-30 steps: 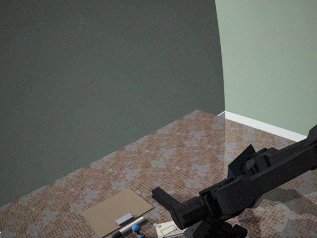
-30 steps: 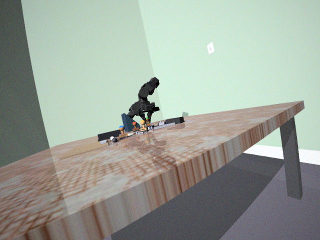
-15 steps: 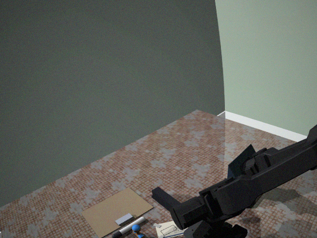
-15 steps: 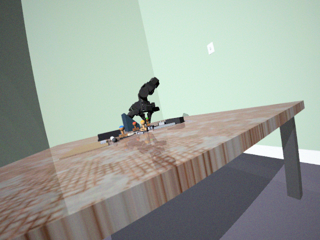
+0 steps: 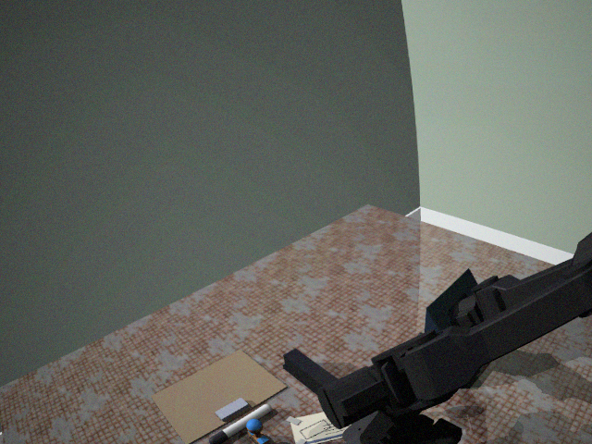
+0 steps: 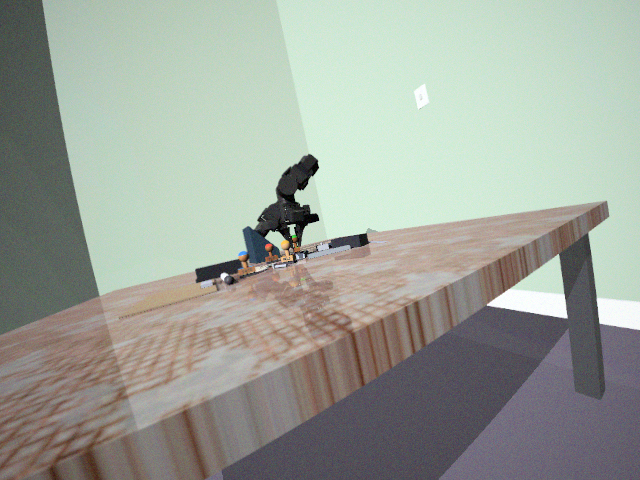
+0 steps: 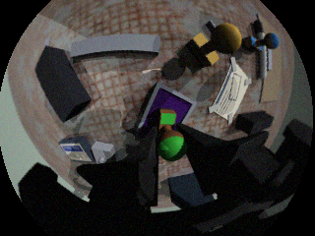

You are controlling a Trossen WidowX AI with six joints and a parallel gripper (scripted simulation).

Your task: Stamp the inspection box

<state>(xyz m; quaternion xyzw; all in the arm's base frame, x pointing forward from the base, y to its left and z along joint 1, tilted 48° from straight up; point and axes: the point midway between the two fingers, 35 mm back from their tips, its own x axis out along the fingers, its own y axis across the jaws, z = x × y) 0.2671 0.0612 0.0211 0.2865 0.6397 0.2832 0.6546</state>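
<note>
The green-knobbed stamp is right at my gripper tip. From my gripper tip the other things lie so: red-knobbed stamp 70 mm behind, 70 mm to the right, 20 mm below; then purple ink pad 30 mm below; then yellow-knobbed stamp 90 mm ahead, 60 mm to the right, 20 mm below.
</note>
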